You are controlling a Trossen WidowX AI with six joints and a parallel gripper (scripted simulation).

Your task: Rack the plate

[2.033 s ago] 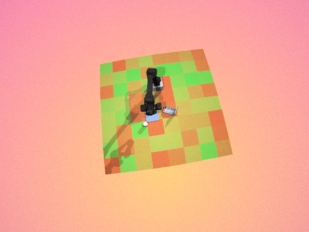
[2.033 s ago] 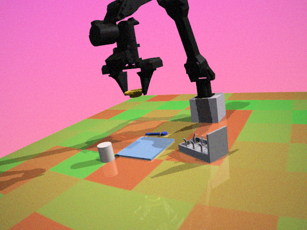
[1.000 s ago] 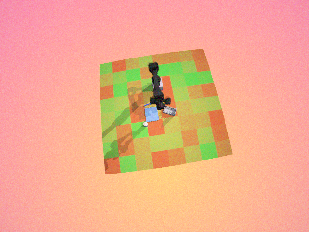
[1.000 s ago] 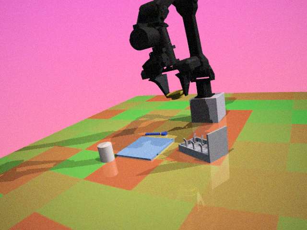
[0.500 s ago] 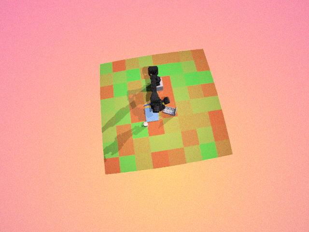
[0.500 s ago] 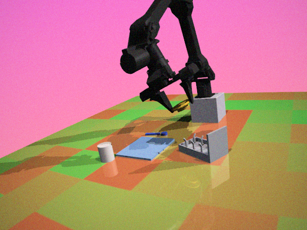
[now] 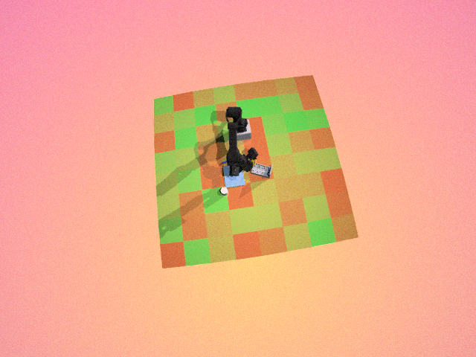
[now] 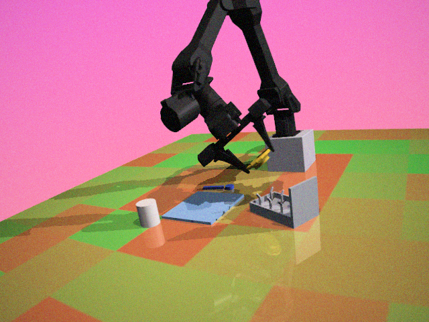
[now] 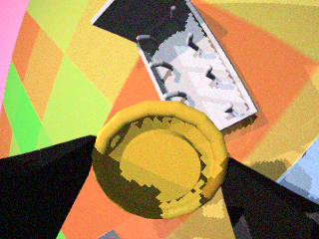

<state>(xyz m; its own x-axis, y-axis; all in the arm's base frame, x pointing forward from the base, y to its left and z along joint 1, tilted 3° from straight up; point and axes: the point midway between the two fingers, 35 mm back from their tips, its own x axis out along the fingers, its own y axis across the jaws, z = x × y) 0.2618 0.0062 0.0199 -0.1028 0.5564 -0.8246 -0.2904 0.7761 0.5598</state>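
My gripper tip is 70 mm above the grey dish rack, 50 mm to the right of it and 40 mm short of it. From my gripper tip the other things lie so: light blue mat: 140 mm to the right, 90 mm below, 40 mm ahead; white cylinder: 220 mm to the right, 140 mm ahead, 70 mm below; yellow plate: 10 mm above.
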